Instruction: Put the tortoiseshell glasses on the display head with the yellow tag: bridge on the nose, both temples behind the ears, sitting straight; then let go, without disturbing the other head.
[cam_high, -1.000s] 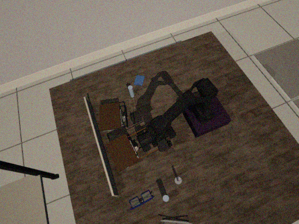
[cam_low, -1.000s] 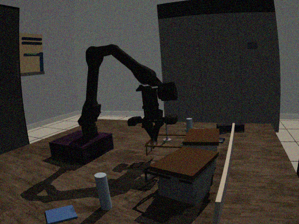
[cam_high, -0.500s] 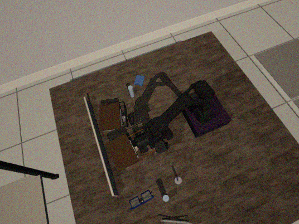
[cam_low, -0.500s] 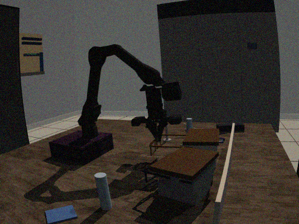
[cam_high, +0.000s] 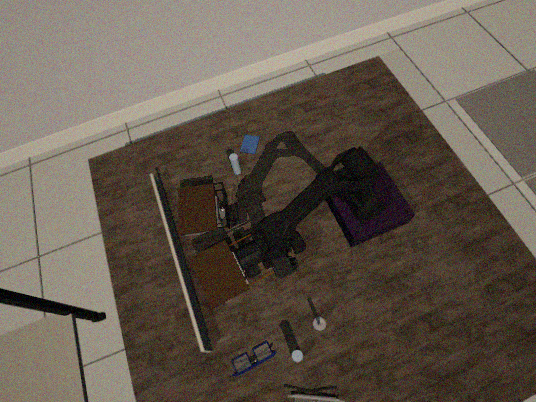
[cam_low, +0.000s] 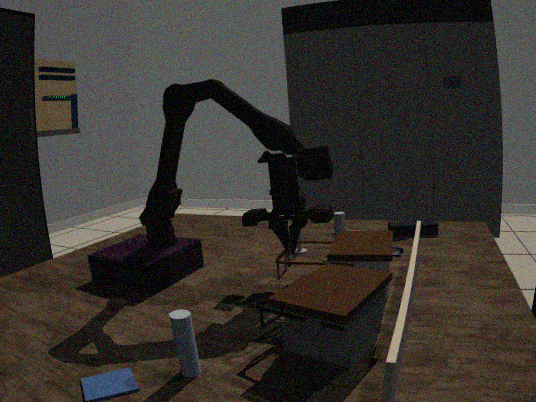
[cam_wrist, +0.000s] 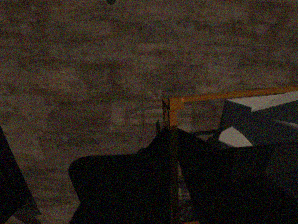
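Right now the display head is 130 mm ahead of my gripper tip, 40 mm to the right of it and 10 mm below it. From my gripper tip the other things lie so: white-footed pin 220 mm to the left, 40 mm below, 30 mm behind; then flat pair of glasses 390 mm to the left, 100 mm ahead, 50 mm below; then long rail 250 mm ahead, 170 mm to the right, 10 mm below.
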